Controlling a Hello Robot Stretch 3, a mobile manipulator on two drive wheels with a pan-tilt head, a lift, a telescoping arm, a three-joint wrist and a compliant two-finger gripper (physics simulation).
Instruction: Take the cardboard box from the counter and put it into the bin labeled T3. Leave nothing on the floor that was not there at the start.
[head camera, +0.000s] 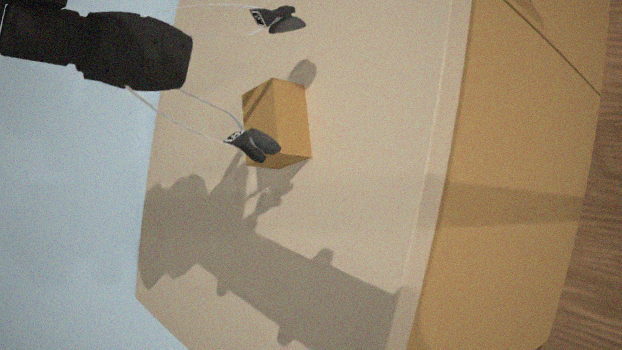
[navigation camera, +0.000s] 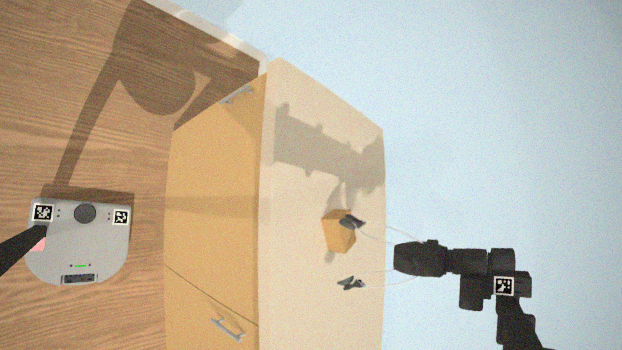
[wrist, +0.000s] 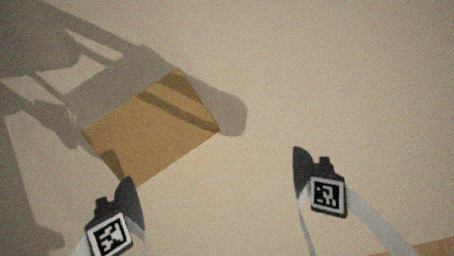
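Where they show: gripper, fingertip midpoint: (head camera: 288, 86) (navigation camera: 339, 251); robot's base, link origin: (navigation camera: 85, 212).
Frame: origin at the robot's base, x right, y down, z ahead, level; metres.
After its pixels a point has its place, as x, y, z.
The cardboard box (head camera: 292, 120) {0.462, -0.936, 0.013} (navigation camera: 336, 235) {0.462, -0.945, 0.013} (wrist: 155, 130), a plain orange-brown block, stands on the beige counter (head camera: 370, 150) {0.361, -0.910, 0.028} (navigation camera: 310, 310) {0.418, -0.910, -0.167} (wrist: 350, 75). My gripper (head camera: 284, 86) {0.444, -0.965, -0.022} (navigation camera: 346, 253) {0.444, -0.965, -0.022} (wrist: 217, 178) {0.444, -0.965, -0.022} is open, with its fingers wide apart and nothing held. In the head and navigation views one finger overlaps the box and the other is off to its side over the counter. In the wrist view the box is left of centre, its near corner by the left fingertip. The height of the fingers above the box is hard to tell. The bin labeled T3 does not show.
Orange cabinet fronts (head camera: 510, 150) {0.313, -0.664, -0.009} (navigation camera: 215, 165) {0.307, -0.633, 0.186} drop from the counter's edge, with a grey handle (navigation camera: 227, 329) sticking out. My grey base (navigation camera: 100, 245) {0.063, -0.160, -0.114} stands on the wooden floor (navigation camera: 30, 125) {-0.250, -0.001, 0.324} before them. A pale blue wall (head camera: 65, 200) {0.911, -1.064, 0.231} (navigation camera: 500, 125) {0.906, -1.361, 0.369} is behind the counter.
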